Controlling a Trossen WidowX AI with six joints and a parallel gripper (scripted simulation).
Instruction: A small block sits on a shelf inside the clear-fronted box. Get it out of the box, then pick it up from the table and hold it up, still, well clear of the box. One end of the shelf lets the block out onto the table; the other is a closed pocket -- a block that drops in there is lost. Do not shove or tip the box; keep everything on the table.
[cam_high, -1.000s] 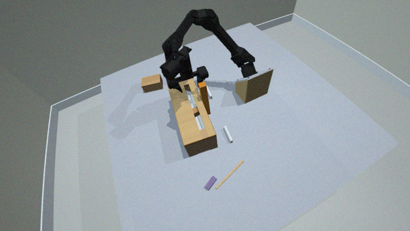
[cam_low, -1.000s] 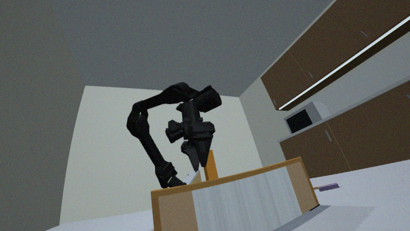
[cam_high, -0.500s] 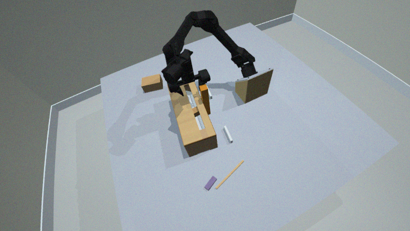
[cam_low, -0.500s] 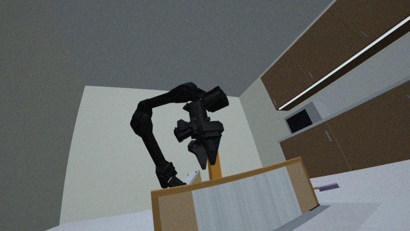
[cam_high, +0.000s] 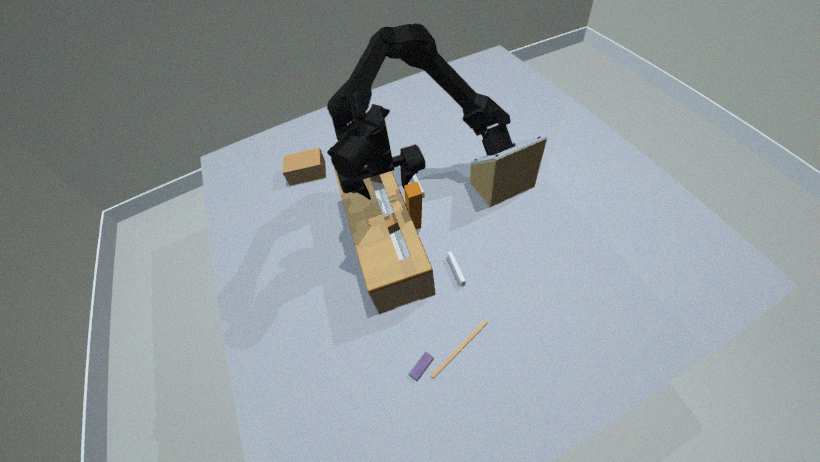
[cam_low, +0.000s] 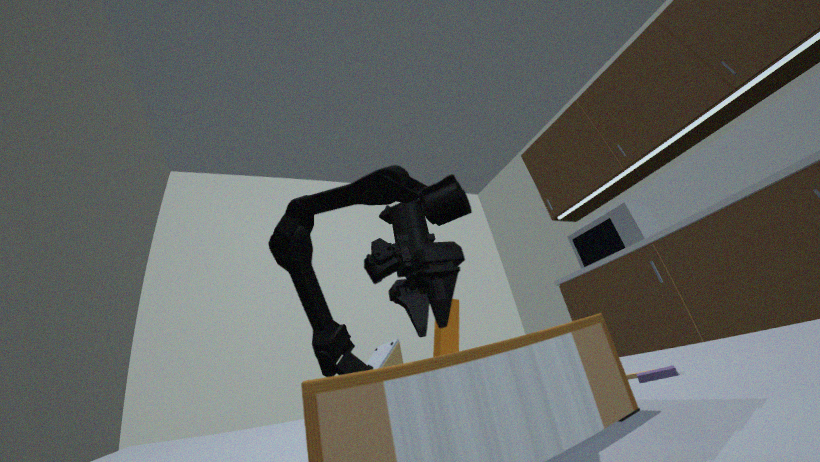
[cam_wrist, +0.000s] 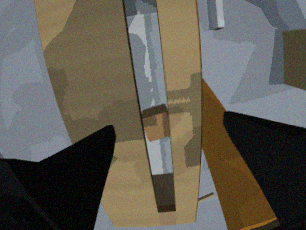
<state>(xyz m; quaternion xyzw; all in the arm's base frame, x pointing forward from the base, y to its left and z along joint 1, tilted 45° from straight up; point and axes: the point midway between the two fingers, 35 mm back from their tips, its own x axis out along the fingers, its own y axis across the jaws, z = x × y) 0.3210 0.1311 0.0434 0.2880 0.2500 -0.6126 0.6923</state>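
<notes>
Now: the small brown block 80 mm below my gripper tip, 30 mm to the left of it and 10 mm ahead of it. From my gripper tip the other things lie so: purple block 360 mm to the left, 160 mm below, 50 mm ahead; then small tan box 330 mm to the right, 200 mm ahead, 130 mm below.
</notes>
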